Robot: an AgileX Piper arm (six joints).
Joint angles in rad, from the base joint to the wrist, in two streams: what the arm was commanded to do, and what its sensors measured. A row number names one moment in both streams.
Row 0, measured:
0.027, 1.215, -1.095, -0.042, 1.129, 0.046
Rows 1 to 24, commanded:
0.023, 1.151, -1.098, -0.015, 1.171, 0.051
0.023, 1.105, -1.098, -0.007, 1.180, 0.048
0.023, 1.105, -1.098, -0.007, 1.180, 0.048
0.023, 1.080, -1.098, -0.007, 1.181, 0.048
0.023, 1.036, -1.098, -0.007, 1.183, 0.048
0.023, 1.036, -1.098, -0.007, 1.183, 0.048
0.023, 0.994, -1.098, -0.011, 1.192, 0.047
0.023, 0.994, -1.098, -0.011, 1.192, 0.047
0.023, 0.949, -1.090, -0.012, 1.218, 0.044
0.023, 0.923, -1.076, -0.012, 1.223, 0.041
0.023, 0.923, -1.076, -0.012, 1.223, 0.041
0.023, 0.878, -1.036, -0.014, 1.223, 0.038
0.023, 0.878, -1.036, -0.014, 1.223, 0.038
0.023, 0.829, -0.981, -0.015, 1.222, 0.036
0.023, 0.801, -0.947, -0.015, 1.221, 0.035
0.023, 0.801, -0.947, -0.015, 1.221, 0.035
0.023, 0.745, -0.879, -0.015, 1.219, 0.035
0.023, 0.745, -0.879, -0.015, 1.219, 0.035
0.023, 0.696, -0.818, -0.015, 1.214, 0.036
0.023, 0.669, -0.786, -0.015, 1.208, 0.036
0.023, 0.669, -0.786, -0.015, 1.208, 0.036
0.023, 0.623, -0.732, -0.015, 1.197, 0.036
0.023, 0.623, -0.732, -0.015, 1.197, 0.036
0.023, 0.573, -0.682, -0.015, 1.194, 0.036
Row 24, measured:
0.027, 0.635, -0.743, -0.012, 1.203, 0.045
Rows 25 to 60, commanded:
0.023, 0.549, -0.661, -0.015, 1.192, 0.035
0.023, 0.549, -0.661, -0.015, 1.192, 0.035
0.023, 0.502, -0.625, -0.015, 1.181, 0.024
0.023, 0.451, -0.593, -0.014, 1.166, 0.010
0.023, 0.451, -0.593, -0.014, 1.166, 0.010
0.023, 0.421, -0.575, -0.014, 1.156, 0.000
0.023, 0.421, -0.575, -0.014, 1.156, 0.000
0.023, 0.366, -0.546, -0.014, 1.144, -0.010
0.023, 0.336, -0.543, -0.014, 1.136, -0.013
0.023, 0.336, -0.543, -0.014, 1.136, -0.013
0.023, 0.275, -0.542, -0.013, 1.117, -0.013
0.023, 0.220, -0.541, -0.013, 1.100, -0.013
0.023, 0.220, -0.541, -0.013, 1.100, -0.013
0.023, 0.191, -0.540, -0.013, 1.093, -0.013
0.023, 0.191, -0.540, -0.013, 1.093, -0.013
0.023, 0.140, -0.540, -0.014, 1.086, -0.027
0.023, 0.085, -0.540, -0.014, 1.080, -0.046
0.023, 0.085, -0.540, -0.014, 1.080, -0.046
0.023, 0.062, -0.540, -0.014, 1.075, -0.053
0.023, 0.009, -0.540, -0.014, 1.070, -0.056
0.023, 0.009, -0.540, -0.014, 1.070, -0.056
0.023, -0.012, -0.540, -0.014, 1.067, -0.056
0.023, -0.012, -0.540, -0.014, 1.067, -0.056
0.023, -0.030, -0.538, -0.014, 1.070, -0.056
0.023, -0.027, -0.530, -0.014, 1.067, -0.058
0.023, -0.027, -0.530, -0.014, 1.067, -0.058
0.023, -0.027, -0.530, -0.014, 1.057, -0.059
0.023, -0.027, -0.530, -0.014, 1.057, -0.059
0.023, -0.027, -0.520, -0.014, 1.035, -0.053
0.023, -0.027, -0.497, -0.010, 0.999, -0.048
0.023, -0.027, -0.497, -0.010, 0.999, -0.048
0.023, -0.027, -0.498, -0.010, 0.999, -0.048
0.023, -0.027, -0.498, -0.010, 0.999, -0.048
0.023, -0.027, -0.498, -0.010, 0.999, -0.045
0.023, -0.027, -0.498, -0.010, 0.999, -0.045
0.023, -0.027, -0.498, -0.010, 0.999, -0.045
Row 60, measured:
0.027, -0.005, -0.502, -0.011, 1.018, -0.040
